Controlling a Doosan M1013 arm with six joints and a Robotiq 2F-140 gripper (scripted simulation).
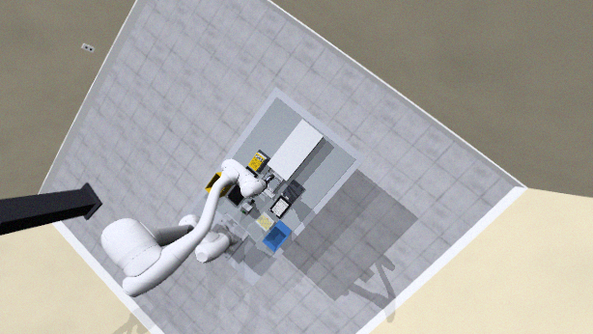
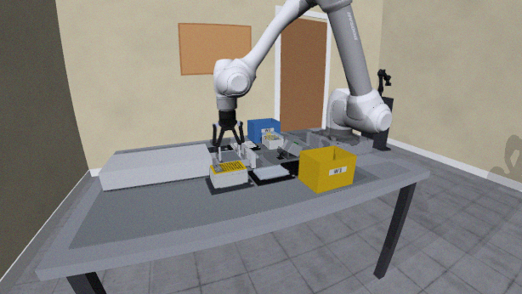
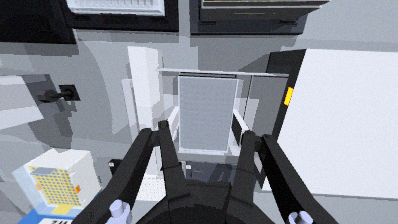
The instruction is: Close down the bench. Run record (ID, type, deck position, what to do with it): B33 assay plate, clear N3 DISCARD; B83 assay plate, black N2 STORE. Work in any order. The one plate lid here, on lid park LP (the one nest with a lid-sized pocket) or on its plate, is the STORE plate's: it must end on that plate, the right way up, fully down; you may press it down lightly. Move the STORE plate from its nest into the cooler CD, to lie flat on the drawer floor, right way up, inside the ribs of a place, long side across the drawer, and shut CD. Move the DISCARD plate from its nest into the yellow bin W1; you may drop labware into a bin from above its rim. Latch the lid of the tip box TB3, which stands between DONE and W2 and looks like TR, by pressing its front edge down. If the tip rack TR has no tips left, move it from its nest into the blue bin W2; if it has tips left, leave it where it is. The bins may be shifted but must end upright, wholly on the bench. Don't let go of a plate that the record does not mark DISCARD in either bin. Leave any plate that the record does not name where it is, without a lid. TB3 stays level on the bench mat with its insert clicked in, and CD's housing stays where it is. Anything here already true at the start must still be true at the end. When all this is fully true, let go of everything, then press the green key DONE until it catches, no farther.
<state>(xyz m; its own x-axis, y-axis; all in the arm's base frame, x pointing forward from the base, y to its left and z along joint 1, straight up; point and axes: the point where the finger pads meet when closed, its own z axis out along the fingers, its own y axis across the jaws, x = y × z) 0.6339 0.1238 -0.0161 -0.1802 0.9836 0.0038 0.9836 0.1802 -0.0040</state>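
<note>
Now: hand 40 mm short of the drawer, 10 mm to the right of it and 30 mm above it. Round my hand: see-through plate lid 10 mm below; then cooler CD 170 mm ahead, 30 mm to the left, 20 mm below; then black plate 20 mm below.
</note>
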